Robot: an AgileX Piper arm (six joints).
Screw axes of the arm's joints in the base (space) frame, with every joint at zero. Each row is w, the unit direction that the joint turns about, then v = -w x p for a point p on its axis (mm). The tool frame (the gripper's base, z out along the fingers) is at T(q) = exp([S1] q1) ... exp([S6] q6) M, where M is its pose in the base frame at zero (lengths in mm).
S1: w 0 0 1 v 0 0 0
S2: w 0 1 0 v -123 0 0
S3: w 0 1 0 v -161.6 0 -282.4
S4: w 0.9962 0 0.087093 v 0 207.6 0
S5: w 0 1 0 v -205.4 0 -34.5
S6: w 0.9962 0 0.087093 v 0 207.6 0
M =
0.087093 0 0.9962 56.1
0 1 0 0
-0.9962 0 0.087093 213.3
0 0 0 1
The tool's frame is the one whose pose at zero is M.
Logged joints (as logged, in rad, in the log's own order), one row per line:
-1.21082, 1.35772, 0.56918, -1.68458, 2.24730, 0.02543
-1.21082, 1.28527, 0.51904, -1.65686, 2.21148, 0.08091
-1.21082, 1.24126, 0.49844, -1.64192, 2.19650, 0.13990
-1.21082, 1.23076, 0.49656, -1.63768, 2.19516, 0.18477
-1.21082, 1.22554, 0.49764, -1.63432, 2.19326, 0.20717
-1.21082, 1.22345, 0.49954, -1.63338, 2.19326, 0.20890
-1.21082, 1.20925, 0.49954, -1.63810, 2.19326, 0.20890
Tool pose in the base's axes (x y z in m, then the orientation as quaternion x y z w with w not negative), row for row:
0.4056, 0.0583, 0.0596, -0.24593, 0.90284, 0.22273, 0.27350
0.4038, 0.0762, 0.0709, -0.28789, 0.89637, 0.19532, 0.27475
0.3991, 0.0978, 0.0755, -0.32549, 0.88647, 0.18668, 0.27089
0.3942, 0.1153, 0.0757, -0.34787, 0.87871, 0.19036, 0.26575
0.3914, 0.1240, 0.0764, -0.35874, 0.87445, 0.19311, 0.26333
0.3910, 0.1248, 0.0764, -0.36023, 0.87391, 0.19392, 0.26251
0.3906, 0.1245, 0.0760, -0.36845, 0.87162, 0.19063, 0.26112
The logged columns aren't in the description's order. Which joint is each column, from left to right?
Columns, left to right: q3, q4, q5, q6, q2, q1.
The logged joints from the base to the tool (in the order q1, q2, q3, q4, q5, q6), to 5 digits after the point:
0.02543, 2.24730, -1.21082, 1.35772, 0.56918, -1.68458
0.08091, 2.21148, -1.21082, 1.28527, 0.51904, -1.65686
0.13990, 2.19650, -1.21082, 1.24126, 0.49844, -1.64192
0.18477, 2.19516, -1.21082, 1.23076, 0.49656, -1.63768
0.20717, 2.19326, -1.21082, 1.22554, 0.49764, -1.63432
0.20890, 2.19326, -1.21082, 1.22345, 0.49954, -1.63338
0.20890, 2.19326, -1.21082, 1.20925, 0.49954, -1.63810

